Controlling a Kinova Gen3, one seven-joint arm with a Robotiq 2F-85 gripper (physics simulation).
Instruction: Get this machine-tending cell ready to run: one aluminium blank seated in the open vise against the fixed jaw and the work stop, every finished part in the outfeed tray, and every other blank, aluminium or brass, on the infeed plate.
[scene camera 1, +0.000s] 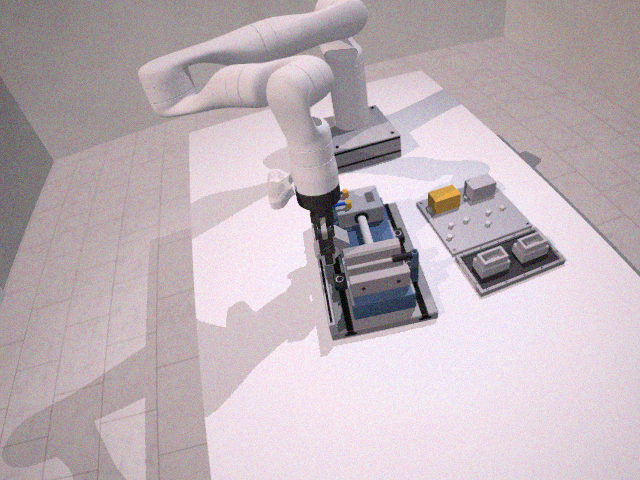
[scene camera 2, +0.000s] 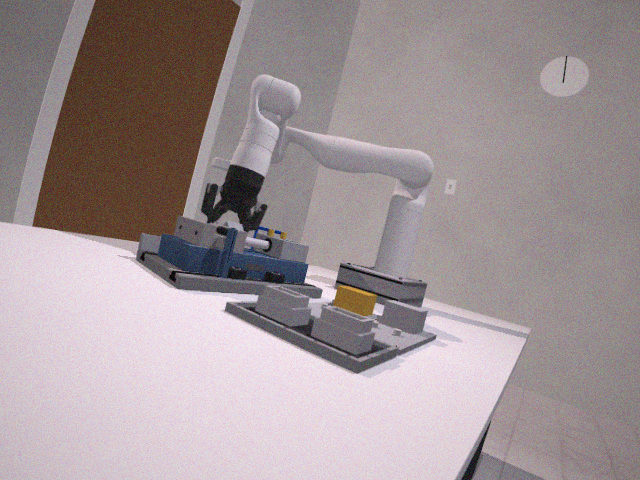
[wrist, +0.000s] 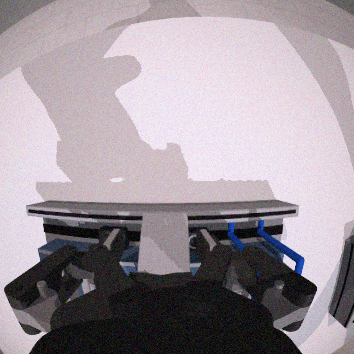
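Pixels of known places: gripper, fingertip midpoint: (scene camera 1: 327, 251) (wrist: 159, 239); arm's base, origin of the base link: (scene camera 1: 352, 121) (scene camera 2: 390, 273).
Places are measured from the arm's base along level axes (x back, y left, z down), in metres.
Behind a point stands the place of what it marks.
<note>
The blue vise (scene camera 1: 385, 302) {x -0.571, y -0.084, z 0.014 m} (scene camera 2: 190, 252) {x -0.570, y -0.030, z 0.019 m} stands at the table's middle on a grey base (wrist: 88, 208) {x -0.499, y -0.181, z 0.023 m}. My gripper (scene camera 1: 325, 247) {x -0.429, y -0.154, z 0.009 m} (scene camera 2: 232, 219) (wrist: 159, 239) {x -0.429, y -0.154, z 0.009 m} is open and low over the vise's left side. Its fingers straddle a grey aluminium blank (wrist: 162, 253) {x -0.425, y -0.154, z -0.020 m} (scene camera 1: 340, 235) {x -0.432, y -0.125, z -0.027 m} without gripping it. The blank lies across the vise's left edge and looks tilted. A brass blank (scene camera 1: 443, 198) {x -0.348, y 0.111, z 0.024 m} (scene camera 2: 354, 300) {x -0.350, y 0.129, z 0.040 m} and a second aluminium blank (scene camera 1: 479, 187) {x -0.341, y 0.199, z 0.025 m} (scene camera 2: 404, 316) {x -0.340, y 0.218, z 0.039 m} sit on the infeed plate (scene camera 1: 490, 224) {x -0.420, y 0.189, z 0.060 m}. Two finished parts (scene camera 1: 490, 260) {x -0.535, y 0.128, z 0.026 m} (scene camera 1: 530, 247) {x -0.530, y 0.215, z 0.029 m} sit in the dark outfeed tray (scene camera 1: 516, 278) {x -0.569, y 0.170, z 0.056 m} (scene camera 2: 310, 345) {x -0.566, y 0.226, z 0.061 m}.
The work stop's blue arm (scene camera 1: 413, 260) {x -0.521, y -0.017, z -0.014 m} stands on the vise's right side. Blue tubes (wrist: 281, 247) {x -0.328, y -0.143, z -0.014 m} and yellow fittings (scene camera 1: 345, 198) {x -0.336, y -0.094, z -0.028 m} sit at the vise's far end. The arm's base (scene camera 1: 364, 139) {x -0.099, y 0.007, z 0.000 m} is behind the vise. The plate and tray lie right of the vise.
</note>
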